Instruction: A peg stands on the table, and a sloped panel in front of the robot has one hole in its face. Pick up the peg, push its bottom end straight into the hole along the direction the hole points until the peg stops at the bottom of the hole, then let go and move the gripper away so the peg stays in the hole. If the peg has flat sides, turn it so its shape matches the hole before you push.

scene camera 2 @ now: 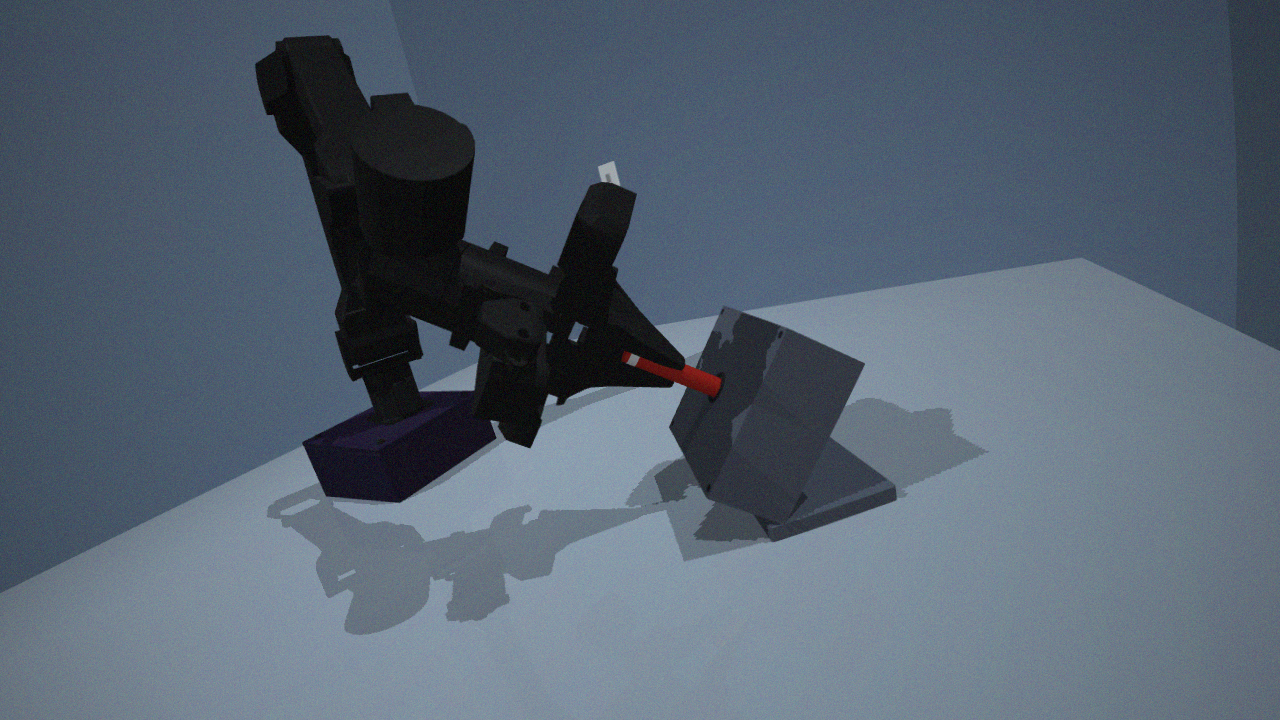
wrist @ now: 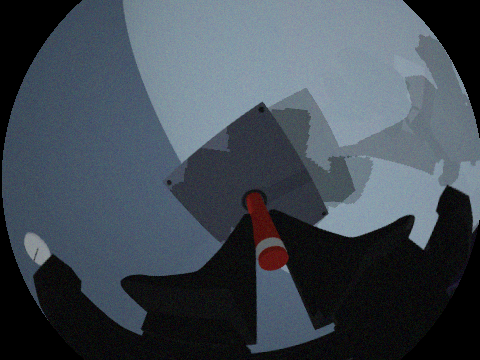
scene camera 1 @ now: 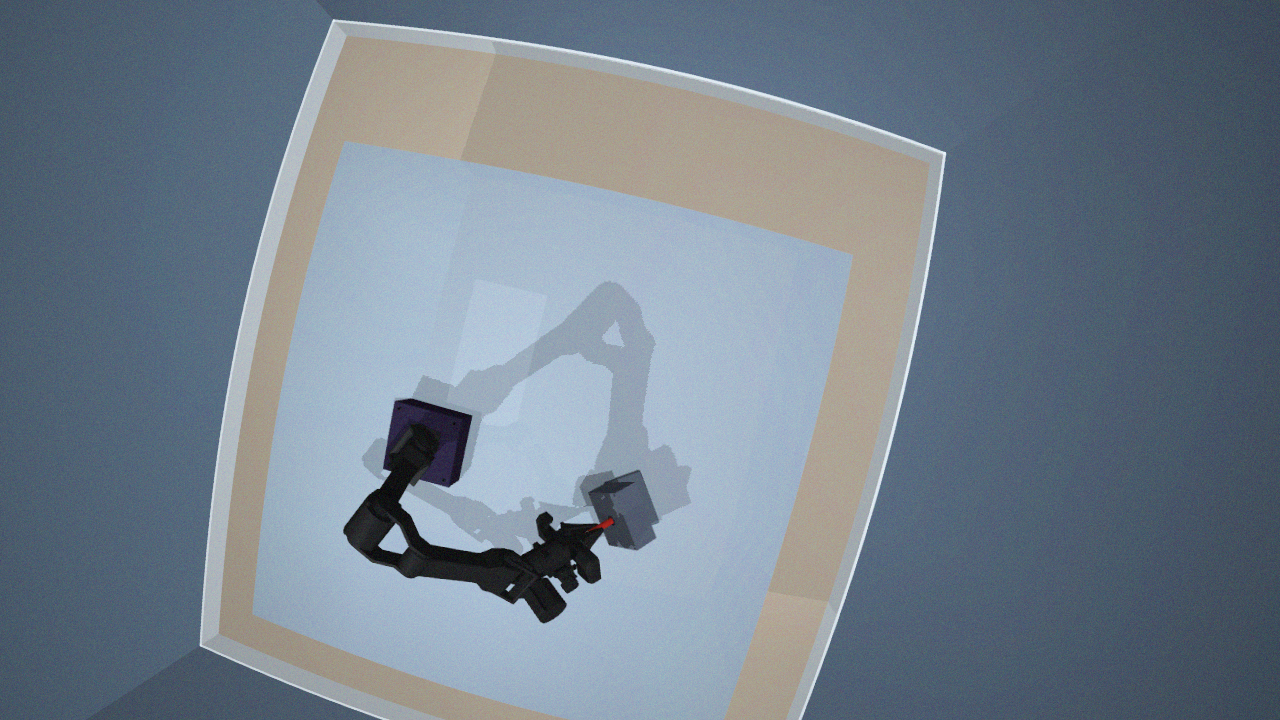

Scene:
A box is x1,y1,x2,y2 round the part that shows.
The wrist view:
gripper: [33,185,472,359]
red round peg: [247,192,288,270], held by the gripper

